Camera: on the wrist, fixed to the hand. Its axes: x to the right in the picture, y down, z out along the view.
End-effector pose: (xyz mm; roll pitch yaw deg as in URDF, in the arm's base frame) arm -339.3 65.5 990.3 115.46 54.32 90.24
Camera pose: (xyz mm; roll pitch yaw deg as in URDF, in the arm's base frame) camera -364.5 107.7 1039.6 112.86 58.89 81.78
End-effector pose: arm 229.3 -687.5 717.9 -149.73 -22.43 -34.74
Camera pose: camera 174.4 -728.5 730.2 -147.16 -18.40 -29.28
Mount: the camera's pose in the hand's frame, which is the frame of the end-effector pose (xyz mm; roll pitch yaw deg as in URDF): -15.4 46.2 -49.7 4.61 -6.02 -2.50
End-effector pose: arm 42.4 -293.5 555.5 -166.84 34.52 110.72
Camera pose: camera 92.0 -265.4 595.4 -159.38 39.72 115.65
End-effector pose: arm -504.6 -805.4 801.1 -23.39 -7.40 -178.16
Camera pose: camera -496.8 -827.8 735.7 -18.93 -13.92 -178.05
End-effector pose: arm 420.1 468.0 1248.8 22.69 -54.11 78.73
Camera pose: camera 362.2 493.5 1219.9 34.53 -58.41 69.89
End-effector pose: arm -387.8 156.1 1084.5 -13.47 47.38 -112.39
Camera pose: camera -336.4 193.2 1055.8 -9.93 40.94 -113.74
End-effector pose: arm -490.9 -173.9 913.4 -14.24 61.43 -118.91
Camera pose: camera -433.6 -137.4 898.5 -11.14 54.97 -120.53
